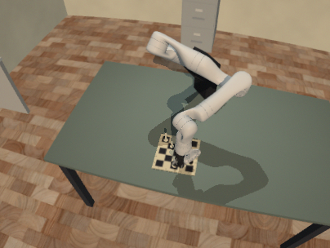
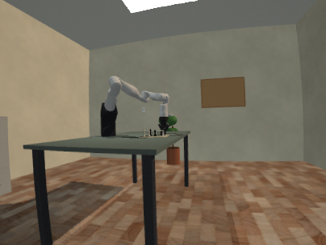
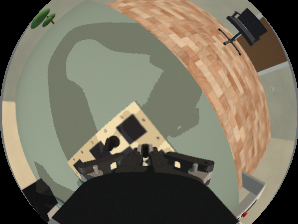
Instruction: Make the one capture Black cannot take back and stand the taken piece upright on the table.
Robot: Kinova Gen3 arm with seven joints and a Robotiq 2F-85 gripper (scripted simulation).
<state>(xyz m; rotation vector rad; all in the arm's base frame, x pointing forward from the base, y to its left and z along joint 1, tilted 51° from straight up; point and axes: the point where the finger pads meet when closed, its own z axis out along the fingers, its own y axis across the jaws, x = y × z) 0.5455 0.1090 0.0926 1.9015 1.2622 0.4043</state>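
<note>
My gripper is now 40 mm to the left of the white piece. Also, from my hand: black piece: 10 mm below; then white chess piece: 140 mm behind, 110 mm to the right, 10 mm above; then chessboard: 70 mm behind, 40 mm to the right, 30 mm below.
</note>
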